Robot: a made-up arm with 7 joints. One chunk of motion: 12 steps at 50 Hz.
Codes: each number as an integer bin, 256 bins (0 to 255) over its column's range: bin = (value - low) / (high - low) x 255, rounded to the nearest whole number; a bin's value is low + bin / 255 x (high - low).
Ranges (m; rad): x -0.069..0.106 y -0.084..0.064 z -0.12..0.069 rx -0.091..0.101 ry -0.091..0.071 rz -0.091..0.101
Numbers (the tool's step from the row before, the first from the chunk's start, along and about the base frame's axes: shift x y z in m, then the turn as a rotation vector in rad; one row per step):
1: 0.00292 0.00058 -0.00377 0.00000 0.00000 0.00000
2: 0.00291 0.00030 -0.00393 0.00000 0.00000 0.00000
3: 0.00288 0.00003 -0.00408 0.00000 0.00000 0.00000
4: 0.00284 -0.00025 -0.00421 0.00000 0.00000 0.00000
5: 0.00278 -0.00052 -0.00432 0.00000 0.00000 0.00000
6: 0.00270 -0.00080 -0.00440 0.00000 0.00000 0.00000
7: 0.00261 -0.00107 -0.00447 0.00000 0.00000 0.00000
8: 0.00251 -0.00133 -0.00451 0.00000 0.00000 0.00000
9: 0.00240 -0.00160 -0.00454 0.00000 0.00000 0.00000
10: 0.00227 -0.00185 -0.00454 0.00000 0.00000 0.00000
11: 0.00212 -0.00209 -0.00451 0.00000 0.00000 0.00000
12: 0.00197 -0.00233 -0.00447 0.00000 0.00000 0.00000
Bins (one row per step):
1: 105 146 157 121 143 121
2: 105 145 157 121 143 121
3: 105 145 156 121 143 121
4: 105 144 156 121 143 121
5: 105 144 156 121 143 121
6: 104 143 156 121 143 121
7: 104 143 156 121 143 121
8: 104 142 156 121 143 121
9: 104 142 156 121 143 121
10: 104 142 156 121 143 121
11: 104 141 156 121 143 121
12: 103 141 156 121 143 121

